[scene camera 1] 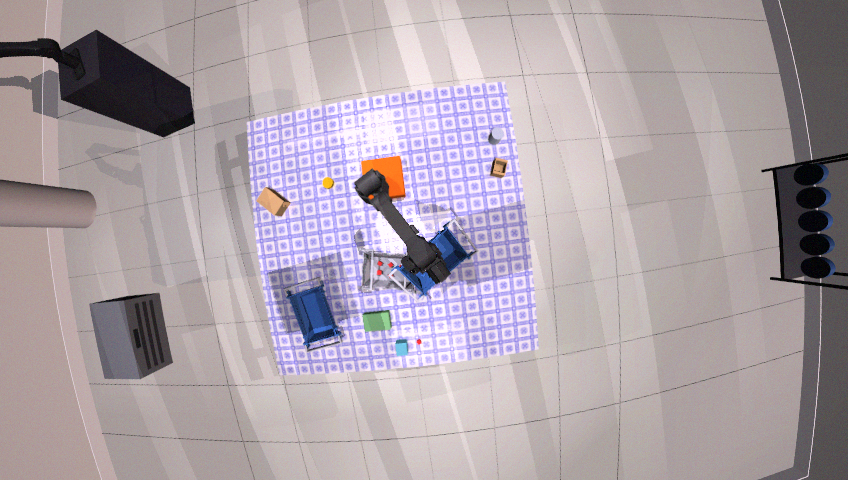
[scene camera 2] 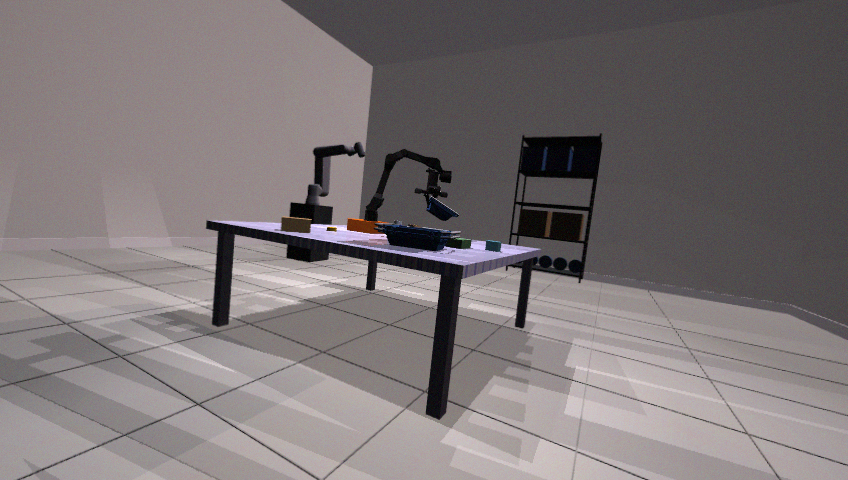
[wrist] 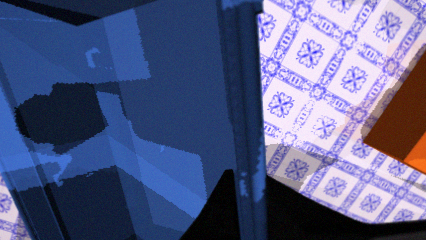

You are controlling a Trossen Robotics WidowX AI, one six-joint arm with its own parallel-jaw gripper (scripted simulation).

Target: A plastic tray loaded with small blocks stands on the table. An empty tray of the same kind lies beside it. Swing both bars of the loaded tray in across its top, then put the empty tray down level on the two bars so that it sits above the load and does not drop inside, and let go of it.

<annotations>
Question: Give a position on a blue tray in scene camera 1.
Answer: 453,253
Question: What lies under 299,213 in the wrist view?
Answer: My gripper.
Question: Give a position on a blue tray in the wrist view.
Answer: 119,119
</annotations>
